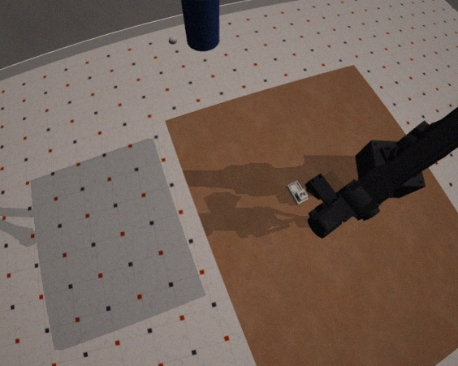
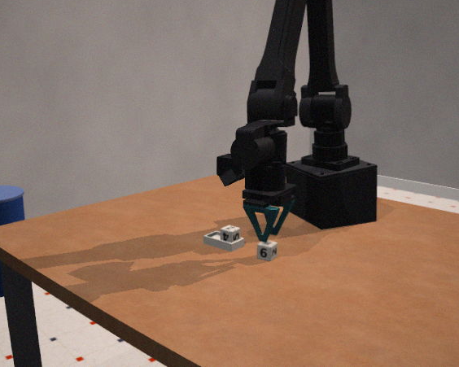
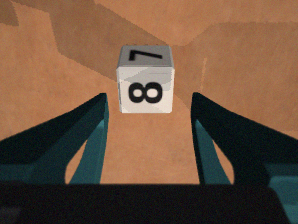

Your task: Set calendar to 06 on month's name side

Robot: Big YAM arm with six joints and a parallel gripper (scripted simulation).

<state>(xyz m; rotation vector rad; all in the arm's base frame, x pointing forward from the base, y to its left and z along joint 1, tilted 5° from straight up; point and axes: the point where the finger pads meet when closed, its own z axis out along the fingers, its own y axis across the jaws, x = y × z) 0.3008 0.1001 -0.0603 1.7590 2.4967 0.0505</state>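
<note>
Right now my hand is 30 mm above the white digit cube. Also, from my hand: white tray (20 mm ahead, 100 mm to the right, 40 mm below).
</note>
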